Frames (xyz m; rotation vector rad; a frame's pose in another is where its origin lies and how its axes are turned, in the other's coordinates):
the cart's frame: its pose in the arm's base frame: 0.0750 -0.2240 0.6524 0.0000 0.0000 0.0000
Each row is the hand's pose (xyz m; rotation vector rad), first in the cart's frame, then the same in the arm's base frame.
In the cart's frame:
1: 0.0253 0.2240 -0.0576 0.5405 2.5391 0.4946
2: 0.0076 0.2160 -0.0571 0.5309 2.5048 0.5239
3: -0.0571 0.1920 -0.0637 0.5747 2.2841 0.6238
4: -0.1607 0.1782 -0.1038 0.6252 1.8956 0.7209
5: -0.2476 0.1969 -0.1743 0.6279 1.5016 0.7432
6: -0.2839 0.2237 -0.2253 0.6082 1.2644 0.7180
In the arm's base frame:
1: 0.1003 0.0000 0.5948 0.5405 2.5391 0.4946
2: 0.0826 -0.0080 0.5953 0.5309 2.5048 0.5239
3: 0.0179 -0.0320 0.5887 0.5747 2.2841 0.6238
4: -0.0857 -0.0458 0.5486 0.6252 1.8956 0.7209
5: -0.1726 -0.0271 0.4781 0.6279 1.5016 0.7432
6: -0.2089 -0.0003 0.4271 0.6082 1.2644 0.7180

